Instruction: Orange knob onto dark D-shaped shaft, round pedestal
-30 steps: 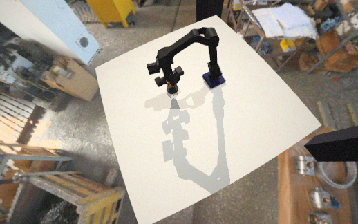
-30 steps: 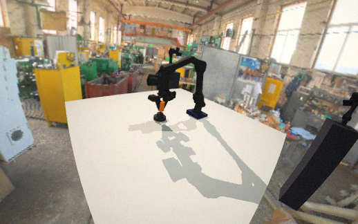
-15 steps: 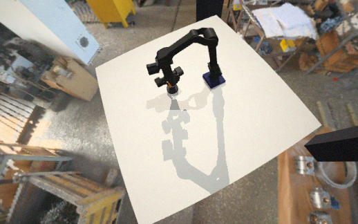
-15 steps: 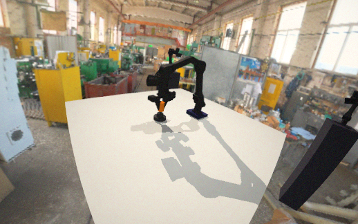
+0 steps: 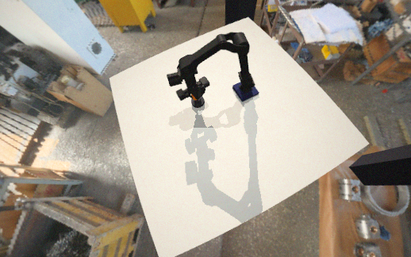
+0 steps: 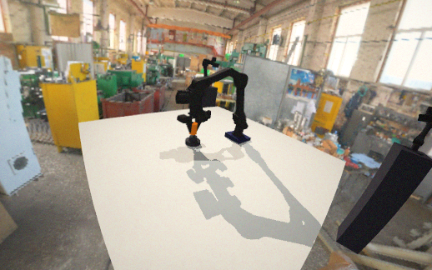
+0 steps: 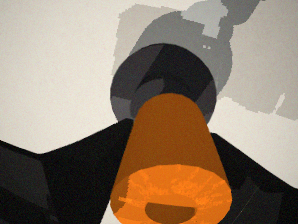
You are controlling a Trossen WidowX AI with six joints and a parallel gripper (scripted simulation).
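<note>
Now: gripper tip 20 mm below the orange knob. From my gripper tip the other things lie so: pedestal: 10 mm behind, 40 mm below.
</note>
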